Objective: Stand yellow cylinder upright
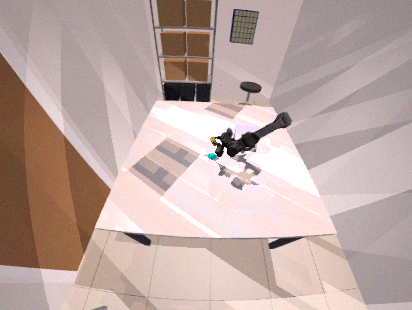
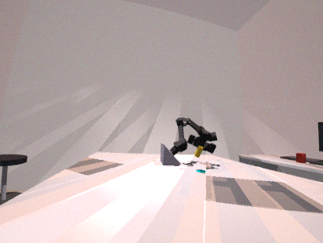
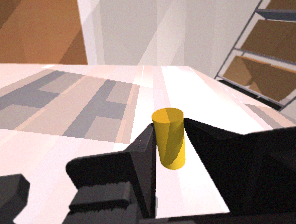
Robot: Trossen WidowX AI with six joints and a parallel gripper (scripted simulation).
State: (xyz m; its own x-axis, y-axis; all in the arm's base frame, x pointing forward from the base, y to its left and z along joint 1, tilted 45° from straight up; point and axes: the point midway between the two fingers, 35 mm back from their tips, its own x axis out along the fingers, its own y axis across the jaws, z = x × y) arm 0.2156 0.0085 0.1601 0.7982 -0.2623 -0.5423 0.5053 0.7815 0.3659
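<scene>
My gripper tip is now 2 cm to the right of the cyan circle and 14 cm above it. From my gripper tip the other things lie so: yellow tall cylinder: 1 cm behind, 1 cm to the right, 2 cm below.
</scene>
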